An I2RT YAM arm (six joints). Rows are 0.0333 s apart.
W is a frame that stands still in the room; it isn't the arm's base.
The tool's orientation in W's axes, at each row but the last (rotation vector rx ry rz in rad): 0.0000 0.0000 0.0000; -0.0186 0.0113 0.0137; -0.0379 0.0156 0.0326; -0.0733 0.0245 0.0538; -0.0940 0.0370 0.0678; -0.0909 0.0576 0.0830
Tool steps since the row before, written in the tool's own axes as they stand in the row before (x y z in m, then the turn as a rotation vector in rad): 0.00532 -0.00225 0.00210 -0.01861 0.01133 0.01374; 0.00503 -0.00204 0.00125 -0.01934 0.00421 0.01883; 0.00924 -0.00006 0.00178 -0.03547 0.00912 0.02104; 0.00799 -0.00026 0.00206 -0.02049 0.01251 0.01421; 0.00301 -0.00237 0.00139 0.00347 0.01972 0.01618; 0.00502 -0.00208 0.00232 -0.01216 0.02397 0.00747
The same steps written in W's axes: 0.00532 -0.00225 0.00210 -0.01861 0.01133 0.01374; 0.00507 -0.00195 0.00123 -0.01918 0.00430 0.01897; 0.00926 0.00031 0.00163 -0.03543 0.00877 0.02125; 0.00804 0.00032 0.00186 -0.02082 0.01243 0.01380; 0.00321 -0.00202 0.00148 0.00264 0.02135 0.01413; 0.00530 -0.00145 0.00218 -0.01374 0.02351 0.00606
